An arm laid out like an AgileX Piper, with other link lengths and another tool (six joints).
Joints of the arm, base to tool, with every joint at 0 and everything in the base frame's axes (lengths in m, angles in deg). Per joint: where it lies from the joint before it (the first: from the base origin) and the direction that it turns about. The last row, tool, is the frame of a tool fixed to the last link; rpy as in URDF.
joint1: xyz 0 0 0.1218 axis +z
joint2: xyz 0 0 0 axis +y
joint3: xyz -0.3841 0 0.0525 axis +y
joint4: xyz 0.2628 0 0.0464 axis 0.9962 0 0.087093
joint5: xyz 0 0 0 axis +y
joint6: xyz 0.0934 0 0.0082 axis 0.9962 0 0.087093
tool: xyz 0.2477 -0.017 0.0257 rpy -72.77 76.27 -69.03
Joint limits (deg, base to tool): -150..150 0..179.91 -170..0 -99.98..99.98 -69.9..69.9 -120..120
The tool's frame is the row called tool.
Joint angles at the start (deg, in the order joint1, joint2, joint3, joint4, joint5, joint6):
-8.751, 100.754, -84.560, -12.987, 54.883, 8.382
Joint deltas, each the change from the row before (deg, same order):
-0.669, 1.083, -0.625, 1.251, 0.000, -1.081
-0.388, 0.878, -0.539, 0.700, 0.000, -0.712
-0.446, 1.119, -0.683, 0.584, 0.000, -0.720
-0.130, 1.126, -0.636, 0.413, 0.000, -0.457
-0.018, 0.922, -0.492, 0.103, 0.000, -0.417
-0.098, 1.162, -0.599, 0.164, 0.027, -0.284
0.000, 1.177, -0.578, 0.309, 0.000, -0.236
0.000, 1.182, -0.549, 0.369, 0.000, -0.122
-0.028, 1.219, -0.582, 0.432, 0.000, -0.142
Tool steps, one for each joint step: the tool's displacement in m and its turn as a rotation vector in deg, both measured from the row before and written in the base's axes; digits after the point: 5 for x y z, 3 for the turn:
0.00325, -0.00080, -0.00717, 0.880, 0.515, 0.053
0.00302, -0.00080, -0.00521, 0.471, 0.381, 0.111
0.00368, -0.00207, -0.00639, 0.379, 0.487, 0.084
0.00405, 0.00003, -0.00671, 0.323, 0.507, 0.196
0.00320, -0.00024, -0.00550, 0.032, 0.491, 0.340
0.00341, -0.00079, -0.00730, 0.167, 0.609, 0.120
0.00367, 0.00083, -0.00780, 0.326, 0.582, 0.142
0.00338, 0.00117, -0.00822, 0.427, 0.581, 0.019
0.00341, 0.00119, -0.00851, 0.482, 0.577, -0.011

